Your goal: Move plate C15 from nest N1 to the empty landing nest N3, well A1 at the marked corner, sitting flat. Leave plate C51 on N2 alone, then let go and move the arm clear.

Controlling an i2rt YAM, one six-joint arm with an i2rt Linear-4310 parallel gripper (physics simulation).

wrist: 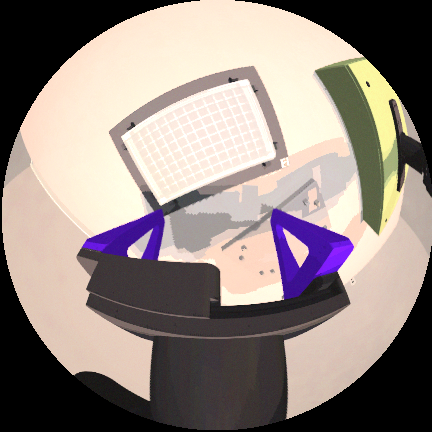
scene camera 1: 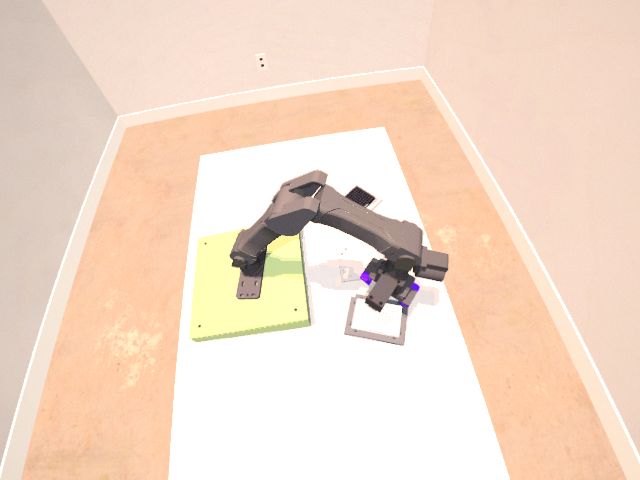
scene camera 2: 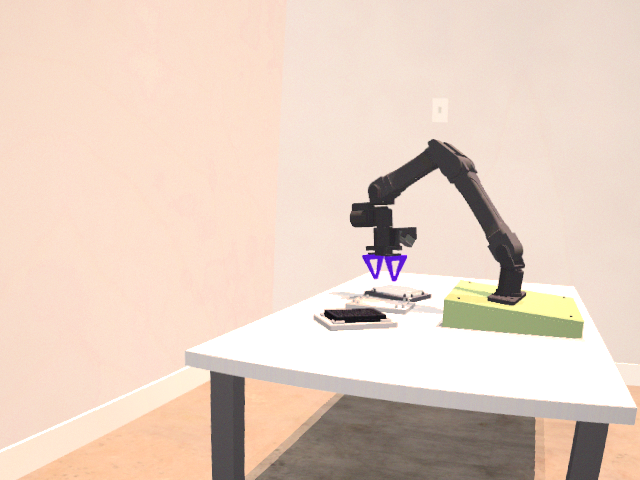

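My gripper (scene camera 1: 385, 290) (scene camera 2: 385, 279) (wrist: 217, 214) is open and empty, with purple fingers pointing down above the nests. A white gridded plate (scene camera 1: 382, 320) (scene camera 2: 399, 290) (wrist: 200, 140) sits on the dark grey nest (scene camera 1: 374, 338) (scene camera 2: 425, 296) (wrist: 270, 120); in the wrist view it lies beyond the fingertips. The pale middle nest (scene camera 1: 348, 275) (scene camera 2: 382, 306) (wrist: 280, 240) carries no plate and is N3, the empty one. A black plate (scene camera 1: 360, 196) (scene camera 2: 355, 314) sits on a white nest (scene camera 1: 375, 204) (scene camera 2: 356, 326). I cannot read the plate or nest labels. The arm partly hides the nests in scene camera 1.
The yellow-green base block (scene camera 1: 222, 289) (scene camera 2: 511, 322) (wrist: 357, 125) carries the arm and stands beside the row of nests on the white table (scene camera 1: 310, 403) (scene camera 2: 413, 356). The table's long edge runs past the nests on the side away from the block.
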